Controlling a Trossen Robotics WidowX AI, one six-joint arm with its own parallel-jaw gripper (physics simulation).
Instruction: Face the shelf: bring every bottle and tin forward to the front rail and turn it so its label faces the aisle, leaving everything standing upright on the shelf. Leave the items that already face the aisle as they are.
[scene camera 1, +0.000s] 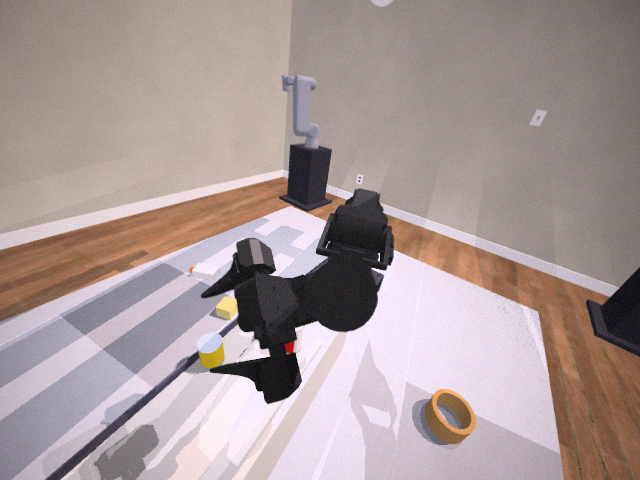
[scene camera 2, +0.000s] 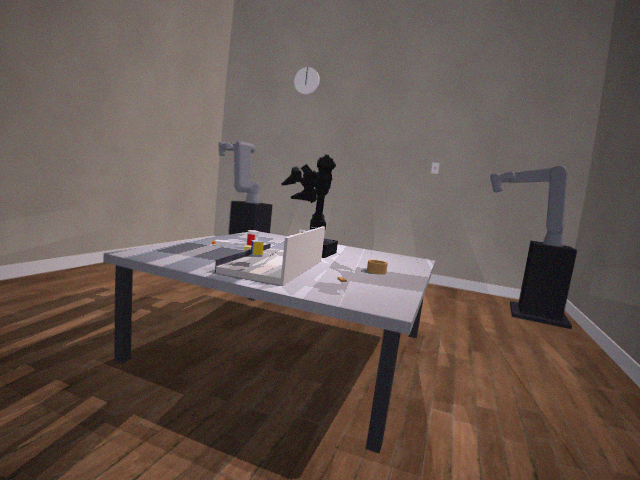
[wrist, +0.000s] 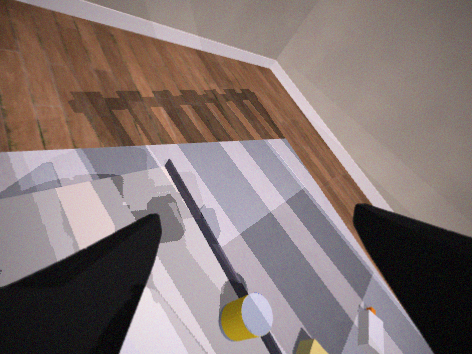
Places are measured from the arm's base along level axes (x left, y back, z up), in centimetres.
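Pixels of known places: gripper, fingertip midpoint: (scene camera 1: 206, 331) (scene camera 2: 285, 191) (wrist: 256, 217).
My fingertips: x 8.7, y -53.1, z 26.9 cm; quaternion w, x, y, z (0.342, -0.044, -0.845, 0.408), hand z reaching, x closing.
For each thing: its top centre in the pictures, then the offset to it from my fingertips. "*": a spot on its surface instead.
- yellow tin, top centre: (wrist: 257, 313) (scene camera 1: 209, 342) (scene camera 2: 257, 241) dx -16.2, dy +6.4, dz -24.7 cm
- dark front rail, surface spot: (wrist: 200, 220) (scene camera 2: 233, 257) * dx -16.1, dy -11.2, dz -30.1 cm
- yellow block, top centre: (scene camera 1: 227, 303) dx -29.1, dy +18.5, dz -30.5 cm
- white piece with an orange tip, top centre: (wrist: 376, 328) (scene camera 1: 203, 268) (scene camera 2: 221, 240) dx -50.6, dy +22.1, dz -31.5 cm
- orange ring, top centre: (scene camera 1: 453, 410) (scene camera 2: 377, 261) dx +33.5, dy +36.2, dz -29.3 cm
- small orange piece, top centre: (scene camera 2: 342, 278) dx +27.5, dy +6.4, dz -33.5 cm
A yellow tin (scene camera 1: 211, 356) (scene camera 2: 258, 248) (wrist: 235, 320) with a pale top stands upright at the dark front rail (scene camera 1: 155, 390) (scene camera 2: 232, 256) (wrist: 200, 220) of the low white shelf (scene camera 2: 303, 253). A blue strip shows on its left side in scene camera 2. A red and white item (scene camera 1: 290, 346) (scene camera 2: 251, 239) stands upright behind it in scene camera 2; my gripper mostly hides it in scene camera 1, and it does not show in the wrist view. I cannot tell which way its label faces. My gripper (scene camera 1: 207, 333) (scene camera 2: 287, 190) (wrist: 256, 217) is open and empty, high above the shelf.
A yellow block (scene camera 1: 226, 307) (wrist: 311, 347) and a white piece with an orange tip (scene camera 1: 206, 271) (wrist: 371, 331) lie beyond the rail. An orange ring (scene camera 1: 439, 431) (scene camera 2: 377, 268) and a small orange piece (scene camera 2: 342, 279) lie on the table behind the shelf's upright panel.
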